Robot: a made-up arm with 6 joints. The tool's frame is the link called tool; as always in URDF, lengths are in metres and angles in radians. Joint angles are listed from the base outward.
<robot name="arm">
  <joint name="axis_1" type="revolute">
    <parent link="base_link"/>
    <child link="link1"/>
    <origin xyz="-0.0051 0.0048 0.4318" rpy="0 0 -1.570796"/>
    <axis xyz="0 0 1"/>
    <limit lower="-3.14" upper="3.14"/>
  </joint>
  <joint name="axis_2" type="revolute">
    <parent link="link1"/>
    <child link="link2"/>
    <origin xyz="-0.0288 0.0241 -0.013" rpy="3.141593 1.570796 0"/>
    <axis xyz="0 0 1"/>
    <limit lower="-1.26" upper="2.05"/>
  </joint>
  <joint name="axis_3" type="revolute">
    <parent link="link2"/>
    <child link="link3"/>
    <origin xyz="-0.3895 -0.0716 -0.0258" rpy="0 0 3.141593"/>
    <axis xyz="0 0 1"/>
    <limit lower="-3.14" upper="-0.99"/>
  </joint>
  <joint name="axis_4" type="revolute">
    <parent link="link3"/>
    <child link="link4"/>
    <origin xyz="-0.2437 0.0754 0.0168" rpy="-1.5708 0 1.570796"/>
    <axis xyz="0 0 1"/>
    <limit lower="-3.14" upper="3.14"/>
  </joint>
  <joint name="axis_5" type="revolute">
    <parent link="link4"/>
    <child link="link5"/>
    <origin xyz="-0.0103 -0.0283 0.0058" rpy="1.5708 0 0"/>
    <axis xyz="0 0 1"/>
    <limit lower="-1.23" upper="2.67"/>
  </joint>
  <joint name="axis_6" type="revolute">
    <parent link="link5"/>
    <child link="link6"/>
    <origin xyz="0.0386 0.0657 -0.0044" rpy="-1.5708 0 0"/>
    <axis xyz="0 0 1"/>
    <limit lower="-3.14" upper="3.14"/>
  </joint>
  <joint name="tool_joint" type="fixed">
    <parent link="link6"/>
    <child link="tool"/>
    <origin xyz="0.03 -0.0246 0.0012" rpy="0 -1.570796 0"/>
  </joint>
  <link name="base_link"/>
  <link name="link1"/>
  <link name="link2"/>
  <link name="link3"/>
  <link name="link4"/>
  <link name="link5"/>
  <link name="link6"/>
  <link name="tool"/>
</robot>
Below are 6 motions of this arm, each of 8 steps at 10 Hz.
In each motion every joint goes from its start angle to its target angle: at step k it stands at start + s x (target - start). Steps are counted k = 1, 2, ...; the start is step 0. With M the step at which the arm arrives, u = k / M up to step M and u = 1 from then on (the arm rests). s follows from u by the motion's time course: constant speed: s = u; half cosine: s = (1 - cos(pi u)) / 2; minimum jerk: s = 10 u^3 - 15 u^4 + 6 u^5.
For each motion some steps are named. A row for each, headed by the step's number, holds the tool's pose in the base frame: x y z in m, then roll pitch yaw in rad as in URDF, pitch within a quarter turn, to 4 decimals.
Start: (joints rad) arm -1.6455 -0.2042 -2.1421 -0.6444 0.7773 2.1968
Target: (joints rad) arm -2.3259 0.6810 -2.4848 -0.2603 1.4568 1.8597
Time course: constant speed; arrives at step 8
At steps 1, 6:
1: -0.0590 -0.2598 1.0674 -1.4286 0.0544 -2.1718
6: -0.3190 -0.4448 0.8720 -1.7011 0.8306 -2.6754

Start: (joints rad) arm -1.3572 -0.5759 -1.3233 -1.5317 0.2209 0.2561
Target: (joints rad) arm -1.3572 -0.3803 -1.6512 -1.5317 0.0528 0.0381
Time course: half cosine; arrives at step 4
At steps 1, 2, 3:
1: 0.1014 -0.1562 0.9349 1.9037 -0.3332 -1.5649
2: 0.1081 -0.1713 0.9538 1.8132 -0.3853 -1.5048
3: 0.1143 -0.1866 0.9703 1.7162 -0.4369 -1.4426

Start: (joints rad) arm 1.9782 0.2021 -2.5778 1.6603 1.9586 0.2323
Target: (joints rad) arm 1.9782 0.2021 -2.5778 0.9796 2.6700 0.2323
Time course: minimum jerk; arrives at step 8
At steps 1, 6, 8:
1: -0.2252 0.2200 1.0819 -2.1197 0.2321 -2.3974
6: -0.2431 0.2189 0.9918 -1.4690 0.9192 -1.9992
8: -0.2404 0.2202 0.9817 -1.3094 0.9573 -1.8777

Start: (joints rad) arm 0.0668 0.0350 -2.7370 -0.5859 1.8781 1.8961
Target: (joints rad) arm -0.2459 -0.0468 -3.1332 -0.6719 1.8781 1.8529
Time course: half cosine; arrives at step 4
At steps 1, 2, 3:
1: 0.1938 -0.0321 1.0699 -1.5014 0.6023 -0.6888
2: 0.1302 -0.0505 1.0849 -1.3987 0.4668 -0.7684
3: 0.0641 -0.0550 1.0912 -1.3028 0.3322 -0.8659

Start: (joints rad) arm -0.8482 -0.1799 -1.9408 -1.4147 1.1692 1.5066
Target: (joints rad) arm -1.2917 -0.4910 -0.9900 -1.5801 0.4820 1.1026
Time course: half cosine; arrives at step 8
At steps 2, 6, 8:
2: 0.1525 -0.2271 1.0302 -2.8031 -0.1088 -1.9767
6: 0.1165 -0.2344 0.8719 2.7472 0.0050 -1.8093
8: 0.1065 -0.2247 0.8319 2.6235 0.0752 -1.7752

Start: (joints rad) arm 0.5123 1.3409 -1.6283 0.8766 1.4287 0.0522
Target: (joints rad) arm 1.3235 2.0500 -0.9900 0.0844 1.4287 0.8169
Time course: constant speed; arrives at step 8
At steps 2, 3, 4, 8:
2: 0.2736 0.3698 0.0339 0.2746 0.1035 -3.1012
3: 0.1906 0.3401 -0.0010 0.4577 -0.0408 -2.8986
4: 0.1172 0.2964 -0.0227 0.6132 -0.2009 -2.7095
8: -0.0357 0.0640 0.0016 0.9375 -0.9129 -1.9550

